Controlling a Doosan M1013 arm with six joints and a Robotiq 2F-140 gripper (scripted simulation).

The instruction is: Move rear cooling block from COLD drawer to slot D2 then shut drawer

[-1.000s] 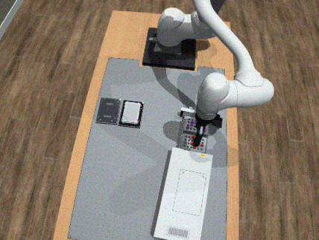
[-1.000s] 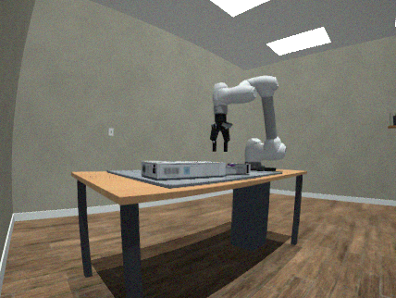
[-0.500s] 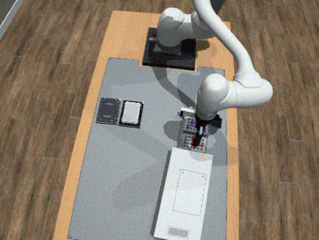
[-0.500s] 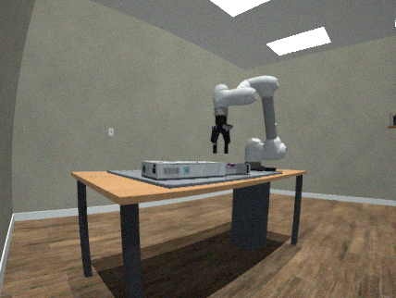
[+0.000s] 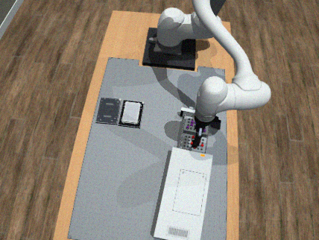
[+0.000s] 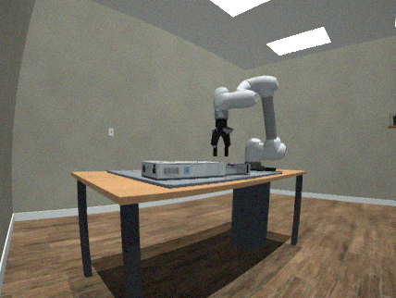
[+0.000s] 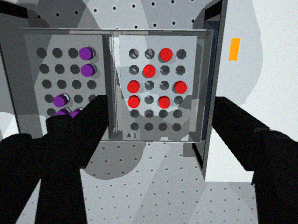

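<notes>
The cooling block lies 11 cm below my hand. From my hand the other things lie so: deck slot D2: 48 cm to the right, 15 cm behind, 14 cm below; white cooler: 10 cm below, 10 cm ahead, 1 cm to the right.
</notes>
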